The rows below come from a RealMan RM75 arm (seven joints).
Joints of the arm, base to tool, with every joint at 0 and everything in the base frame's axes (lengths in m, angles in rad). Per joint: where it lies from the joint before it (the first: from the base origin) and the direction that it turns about. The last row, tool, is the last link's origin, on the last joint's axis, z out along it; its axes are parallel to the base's.
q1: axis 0 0 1 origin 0 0 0.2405
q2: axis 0 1 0 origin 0 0 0
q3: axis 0 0 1 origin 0 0 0.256
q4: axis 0 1 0 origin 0 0 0
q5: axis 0 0 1 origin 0 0 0.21
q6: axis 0 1 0 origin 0 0 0
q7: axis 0 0 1 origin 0 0 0.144
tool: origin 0 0 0
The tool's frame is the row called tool.
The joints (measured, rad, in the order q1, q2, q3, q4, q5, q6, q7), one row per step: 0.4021 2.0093 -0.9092 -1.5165 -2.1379 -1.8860 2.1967; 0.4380 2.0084 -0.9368 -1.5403 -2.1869 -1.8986 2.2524; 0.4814 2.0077 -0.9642 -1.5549 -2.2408 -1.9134 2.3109; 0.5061 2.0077 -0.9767 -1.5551 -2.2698 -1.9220 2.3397; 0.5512 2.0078 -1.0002 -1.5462 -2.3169 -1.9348 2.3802; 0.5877 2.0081 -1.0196 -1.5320 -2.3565 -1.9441 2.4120; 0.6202 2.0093 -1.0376 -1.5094 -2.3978 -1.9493 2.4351; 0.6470 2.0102 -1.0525 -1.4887 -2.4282 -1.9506 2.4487; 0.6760 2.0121 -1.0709 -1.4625 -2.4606 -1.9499 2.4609; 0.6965 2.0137 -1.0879 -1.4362 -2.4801 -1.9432 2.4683; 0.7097 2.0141 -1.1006 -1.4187 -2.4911 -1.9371 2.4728; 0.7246 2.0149 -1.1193 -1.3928 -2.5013 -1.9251 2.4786
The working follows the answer.
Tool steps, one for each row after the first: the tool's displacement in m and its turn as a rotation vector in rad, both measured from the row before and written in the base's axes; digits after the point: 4 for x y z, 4 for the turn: -0.0096 0.0053 -0.0021 -0.0179 -0.0499 -0.0156; -0.0101 0.0062 -0.0027 -0.0175 -0.0513 -0.0204; -0.0047 0.0034 -0.0018 -0.0102 -0.0251 -0.0137; -0.0084 0.0062 -0.0042 -0.0204 -0.0422 -0.0164; -0.0058 0.0049 -0.0039 -0.0166 -0.0355 -0.0175; -0.0033 0.0046 -0.0045 -0.0161 -0.0361 -0.0194; -0.0031 0.0039 -0.0039 -0.0126 -0.0280 -0.0093; -0.0032 0.0041 -0.0051 -0.0158 -0.0312 -0.0081; -0.0020 0.0032 -0.0052 -0.0138 -0.0202 -0.0052; -0.0014 0.0022 -0.0035 -0.0087 -0.0134 -0.0014; -0.0013 0.0026 -0.0054 -0.0120 -0.0145 -0.0026
Tool pose at each row, in the base's axes (x y z in m, rotation vector in rad; rounded; the steps above come from the unrounded poses): 0.2075 0.3035 0.1040 -2.7768 0.8568 0.1144; 0.1979 0.3088 0.1018 -2.7765 0.8712 0.0348; 0.1878 0.3150 0.0991 -2.7712 0.8911 -0.0475; 0.1830 0.3184 0.0973 -2.7676 0.9062 -0.0893; 0.1747 0.3246 0.0931 -2.7663 0.9224 -0.1599; 0.1688 0.3295 0.0891 -2.7618 0.9408 -0.2198; 0.1655 0.3340 0.0846 -2.7546 0.9612 -0.2807; 0.1624 0.3380 0.0807 -2.7507 0.9688 -0.3271; 0.1592 0.3421 0.0756 -2.7480 0.9740 -0.3795; 0.1572 0.3453 0.0704 -2.7489 0.9775 -0.4155; 0.1558 0.3475 0.0669 -2.7497 0.9767 -0.4388; 0.1545 0.3501 0.0615 -2.7523 0.9774 -0.4659

